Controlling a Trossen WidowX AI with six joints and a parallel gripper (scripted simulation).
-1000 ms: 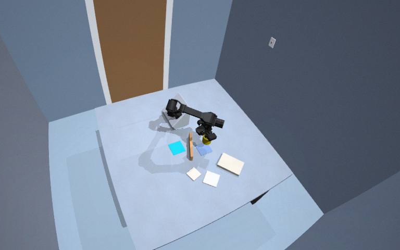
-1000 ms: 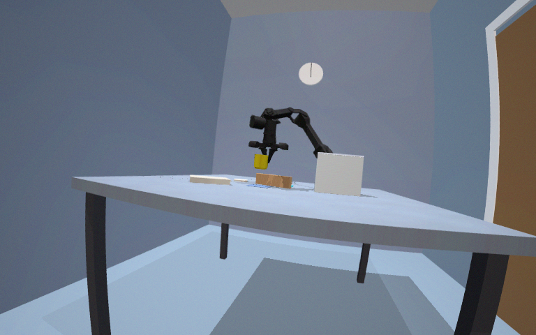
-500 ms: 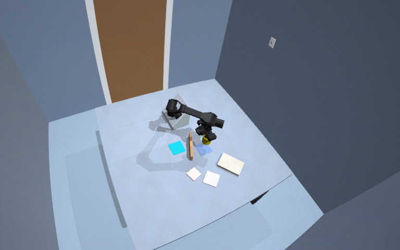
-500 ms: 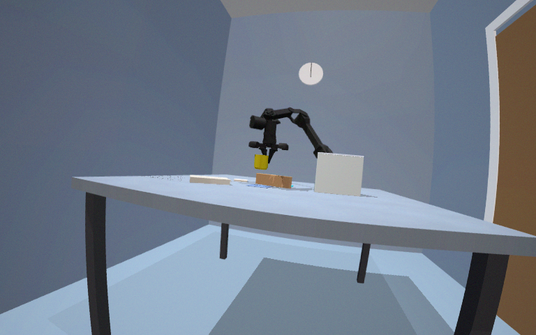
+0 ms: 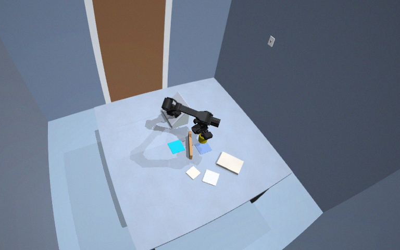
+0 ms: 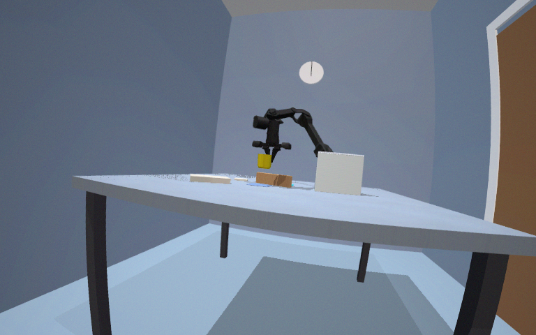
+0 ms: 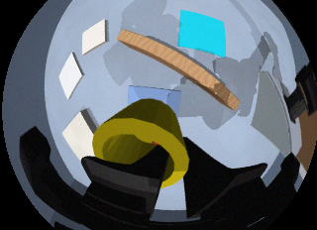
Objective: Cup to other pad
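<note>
The cyan pad lies 40 mm behind my gripper tip, 180 mm to the right of it and 120 mm below it. Also, from my gripper tip: yellow cup 20 mm ahead; wooden bar 80 mm to the right, 100 mm below; green marble 20 mm ahead, 10 mm to the left, 20 mm below.
</note>
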